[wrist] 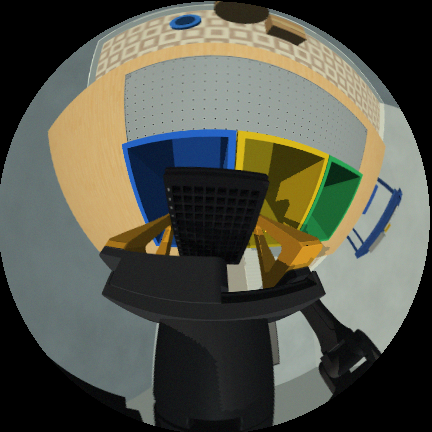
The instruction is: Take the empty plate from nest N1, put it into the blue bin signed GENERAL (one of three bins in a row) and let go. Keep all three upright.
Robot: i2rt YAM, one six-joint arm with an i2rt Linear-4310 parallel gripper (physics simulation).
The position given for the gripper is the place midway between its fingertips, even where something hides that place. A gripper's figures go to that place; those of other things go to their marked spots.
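Labels:
The gripper (213,217) is 0.13 m from the lens; for a black plate (213,211), the reading is 0.11 m from the lens.

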